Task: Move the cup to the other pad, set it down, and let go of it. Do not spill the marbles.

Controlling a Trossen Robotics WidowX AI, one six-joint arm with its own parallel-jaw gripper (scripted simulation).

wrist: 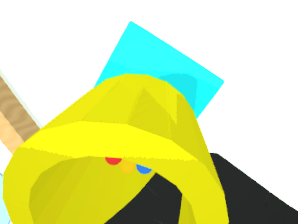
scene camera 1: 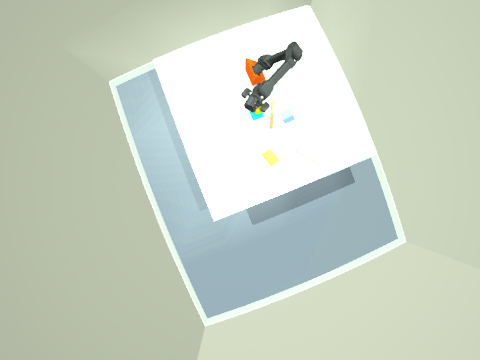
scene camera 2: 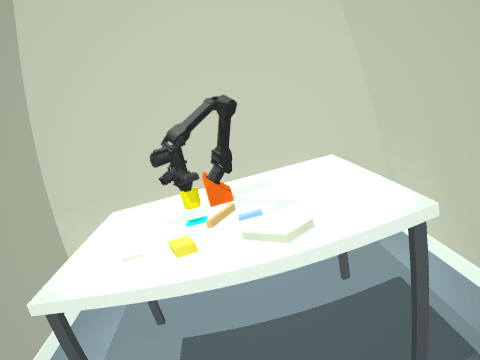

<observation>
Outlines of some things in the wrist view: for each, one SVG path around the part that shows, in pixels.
The gripper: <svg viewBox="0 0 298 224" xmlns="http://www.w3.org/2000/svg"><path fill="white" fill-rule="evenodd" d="M181 190L177 188L177 185L170 183L164 176L161 176L160 173L154 172L148 183L142 186L140 193L132 198L124 208L113 214L105 224L180 224ZM210 153L218 179L220 179L229 224L298 224L297 209L287 205L287 202L282 201L281 198L274 196L269 189L265 189L265 186L247 176L247 173L239 171L238 168L234 167L234 164L231 164L220 153Z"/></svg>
A yellow cup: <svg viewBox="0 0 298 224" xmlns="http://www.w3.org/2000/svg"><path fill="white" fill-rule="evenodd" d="M222 184L192 107L173 85L152 75L125 73L106 79L96 88L85 92L67 109L53 117L53 120L44 125L39 132L33 133L23 145L16 148L7 169L3 172L3 201L12 224L105 224L113 214L124 208L140 193L142 186L148 183L154 172L160 173L181 190L180 224L229 224ZM105 157L130 161L152 169L152 172L140 173L134 169L132 173L121 171L121 163L110 165L106 163Z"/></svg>
</observation>
